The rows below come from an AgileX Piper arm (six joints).
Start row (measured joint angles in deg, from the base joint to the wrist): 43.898 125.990 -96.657 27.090 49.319 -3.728
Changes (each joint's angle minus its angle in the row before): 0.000 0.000 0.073 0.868 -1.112 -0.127; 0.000 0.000 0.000 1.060 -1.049 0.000; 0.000 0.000 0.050 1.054 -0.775 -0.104; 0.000 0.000 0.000 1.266 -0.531 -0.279; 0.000 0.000 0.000 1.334 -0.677 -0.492; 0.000 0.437 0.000 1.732 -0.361 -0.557; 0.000 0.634 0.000 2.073 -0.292 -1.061; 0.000 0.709 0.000 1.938 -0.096 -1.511; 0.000 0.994 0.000 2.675 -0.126 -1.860
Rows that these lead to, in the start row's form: 43.898 125.990 -96.584 27.958 48.207 -3.855; 43.898 125.990 -96.584 29.018 47.158 -3.855; 43.898 125.990 -96.534 30.072 46.383 -3.959; 43.898 125.990 -96.534 31.338 45.852 -4.238; 43.898 125.990 -96.534 32.672 45.175 -4.730; 43.898 126.427 -96.534 34.404 44.814 -5.287; 43.898 127.061 -96.534 36.477 44.522 -6.348; 43.898 127.770 -96.534 38.415 44.426 -7.859; 43.898 128.764 -96.534 41.090 44.300 -9.719
